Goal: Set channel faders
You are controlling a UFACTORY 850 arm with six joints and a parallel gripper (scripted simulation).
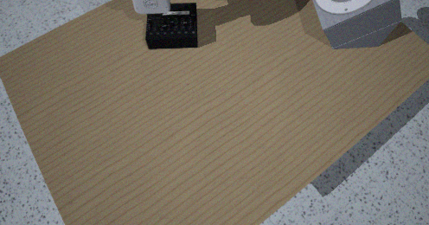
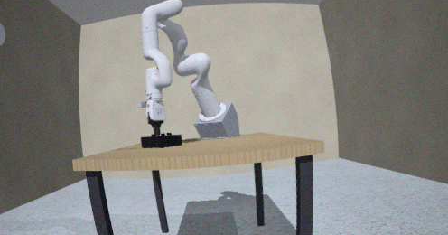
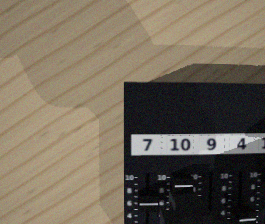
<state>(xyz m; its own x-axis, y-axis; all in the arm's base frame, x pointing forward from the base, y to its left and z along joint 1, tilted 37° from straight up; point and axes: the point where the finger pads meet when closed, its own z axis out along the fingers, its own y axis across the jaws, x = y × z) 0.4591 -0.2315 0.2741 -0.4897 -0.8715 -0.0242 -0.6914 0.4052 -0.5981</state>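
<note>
Now: hand 20 mm to the left of the fader 2, 20 mm above it and 10 mm past it. Also, from my hand: fader 1: 20 mm to the right, 20 mm below, 10 mm ahead; then fader 3: 30 mm to the left, 20 mm below, 10 mm behind; then fader 4: 30 mm to the left, 30 mm behind, 20 mm below.
</note>
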